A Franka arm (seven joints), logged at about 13 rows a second.
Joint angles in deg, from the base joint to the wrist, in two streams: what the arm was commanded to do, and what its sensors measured. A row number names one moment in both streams.
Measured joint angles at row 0:
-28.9, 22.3, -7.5, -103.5, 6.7, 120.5, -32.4
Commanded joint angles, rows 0 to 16:
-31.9, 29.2, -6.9, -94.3, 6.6, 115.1, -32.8
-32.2, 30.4, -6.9, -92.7, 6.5, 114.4, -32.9
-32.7, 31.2, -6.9, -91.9, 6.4, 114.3, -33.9
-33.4, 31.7, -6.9, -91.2, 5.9, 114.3, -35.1
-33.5, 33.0, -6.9, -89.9, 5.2, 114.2, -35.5
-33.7, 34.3, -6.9, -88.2, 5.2, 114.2, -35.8
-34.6, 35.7, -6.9, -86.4, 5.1, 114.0, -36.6
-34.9, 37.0, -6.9, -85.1, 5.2, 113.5, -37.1
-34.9, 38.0, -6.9, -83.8, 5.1, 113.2, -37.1
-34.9, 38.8, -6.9, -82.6, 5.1, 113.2, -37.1
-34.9, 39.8, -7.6, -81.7, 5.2, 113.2, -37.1
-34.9, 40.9, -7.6, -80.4, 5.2, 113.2, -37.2
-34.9, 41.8, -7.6, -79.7, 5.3, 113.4, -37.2
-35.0, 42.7, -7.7, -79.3, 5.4, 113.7, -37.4
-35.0, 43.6, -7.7, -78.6, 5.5, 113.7, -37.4
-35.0, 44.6, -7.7, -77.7, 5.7, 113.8, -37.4
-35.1, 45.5, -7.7, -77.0, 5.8, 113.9, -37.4
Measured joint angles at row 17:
-34.2, 42.7, -8.0, -81.0, 5.7, 115.1, -36.4
